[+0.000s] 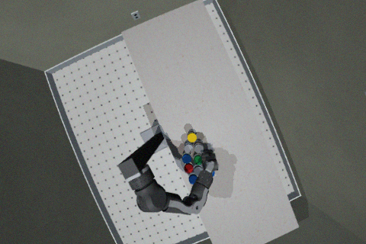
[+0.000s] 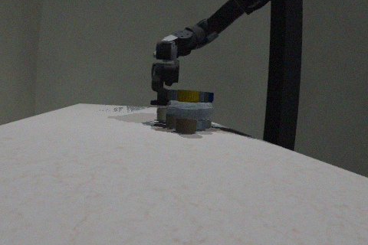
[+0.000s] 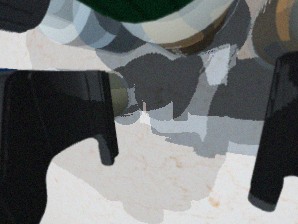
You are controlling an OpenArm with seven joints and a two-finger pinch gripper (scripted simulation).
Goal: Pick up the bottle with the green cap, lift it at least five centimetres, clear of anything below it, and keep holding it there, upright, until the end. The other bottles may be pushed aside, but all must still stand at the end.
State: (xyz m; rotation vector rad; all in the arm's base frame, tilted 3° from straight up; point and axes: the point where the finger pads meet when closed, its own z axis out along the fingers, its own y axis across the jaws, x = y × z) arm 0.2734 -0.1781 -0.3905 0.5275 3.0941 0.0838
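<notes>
Now: the blue bottle 12 cm behind my hand, 6 cm to the left of it and 1 cm below it. Round my hand: blue-capped bottle (8 cm to the right, 3 cm behind, 1 cm below); then red-capped bottle (13 cm behind, 1 cm below).
</notes>
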